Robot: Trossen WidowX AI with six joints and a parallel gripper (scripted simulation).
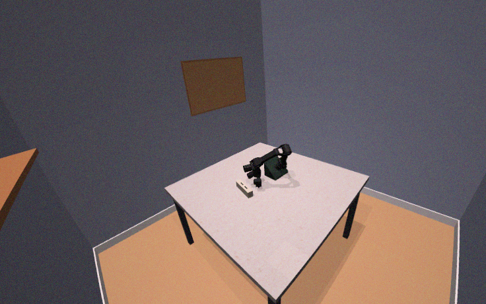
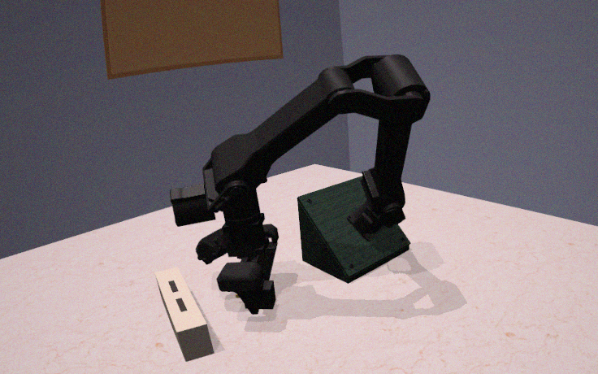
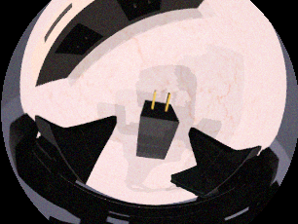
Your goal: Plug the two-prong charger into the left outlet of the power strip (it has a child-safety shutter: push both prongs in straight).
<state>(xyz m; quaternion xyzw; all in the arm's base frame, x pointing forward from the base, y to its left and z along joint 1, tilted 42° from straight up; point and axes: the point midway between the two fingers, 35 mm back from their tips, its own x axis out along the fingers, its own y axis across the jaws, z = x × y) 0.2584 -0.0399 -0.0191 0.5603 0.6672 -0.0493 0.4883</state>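
Right now my gripper tip is 10 mm short of the charger, 10 mm to the left of it and 10 mm below it.
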